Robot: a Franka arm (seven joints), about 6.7 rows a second.
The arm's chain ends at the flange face. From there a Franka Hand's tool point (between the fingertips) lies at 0.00 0.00 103.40 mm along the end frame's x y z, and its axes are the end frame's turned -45 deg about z.
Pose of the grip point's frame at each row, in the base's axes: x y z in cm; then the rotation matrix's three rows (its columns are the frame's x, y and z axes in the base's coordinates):
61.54, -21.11, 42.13; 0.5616, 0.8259, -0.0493; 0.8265, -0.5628, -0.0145; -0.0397, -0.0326, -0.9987
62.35, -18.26, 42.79; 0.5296, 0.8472, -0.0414; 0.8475, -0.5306, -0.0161; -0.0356, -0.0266, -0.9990
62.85, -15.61, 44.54; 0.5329, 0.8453, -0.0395; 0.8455, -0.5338, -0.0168; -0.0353, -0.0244, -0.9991
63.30, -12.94, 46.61; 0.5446, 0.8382, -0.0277; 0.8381, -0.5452, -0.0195; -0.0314, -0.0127, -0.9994
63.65, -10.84, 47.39; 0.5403, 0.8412, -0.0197; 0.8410, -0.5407, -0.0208; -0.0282, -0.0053, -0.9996
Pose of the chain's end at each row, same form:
62.05, -20.96, 52.46; 0.9811, 0.1869, -0.0493; 0.1865, -0.9824, -0.0145; -0.0511, 0.0050, -0.9987
62.78, -18.09, 53.12; 0.9735, 0.2246, -0.0414; 0.2241, -0.9745, -0.0161; -0.0440, 0.0064, -0.9990
63.26, -15.44, 54.87; 0.9745, 0.2209, -0.0395; 0.2204, -0.9753, -0.0168; -0.0422, 0.0077, -0.9991
63.59, -12.74, 56.94; 0.9778, 0.2076, -0.0277; 0.2071, -0.9781, -0.0195; -0.0312, 0.0132, -0.9994
63.85, -10.62, 57.73; 0.9769, 0.2128, -0.0197; 0.2123, -0.9770, -0.0208; -0.0237, 0.0162, -0.9996

